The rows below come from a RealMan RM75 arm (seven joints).
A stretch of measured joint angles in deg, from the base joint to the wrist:
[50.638 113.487 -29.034 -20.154 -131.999 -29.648 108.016]
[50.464 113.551 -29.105 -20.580 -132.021 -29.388 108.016]
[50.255 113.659 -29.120 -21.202 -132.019 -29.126 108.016]
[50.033 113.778 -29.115 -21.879 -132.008 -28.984 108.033]
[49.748 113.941 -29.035 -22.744 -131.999 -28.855 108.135]
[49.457 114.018 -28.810 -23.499 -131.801 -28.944 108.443]
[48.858 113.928 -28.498 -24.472 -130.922 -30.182 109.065]
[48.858 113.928 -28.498 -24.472 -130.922 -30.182 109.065]
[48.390 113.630 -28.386 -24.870 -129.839 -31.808 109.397]
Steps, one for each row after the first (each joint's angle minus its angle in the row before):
[-0.174 0.064 -0.071 -0.426 -0.022 0.260 0.000]
[-0.209 0.108 -0.015 -0.622 0.002 0.262 0.000]
[-0.222 0.119 0.005 -0.677 0.011 0.142 0.017]
[-0.285 0.163 0.080 -0.865 0.009 0.129 0.102]
[-0.291 0.077 0.225 -0.755 0.198 -0.089 0.308]
[-0.599 -0.090 0.312 -0.973 0.879 -1.238 0.622]
[0.000 0.000 0.000 0.000 0.000 0.000 0.000]
[-0.468 -0.298 0.112 -0.398 1.083 -1.626 0.332]

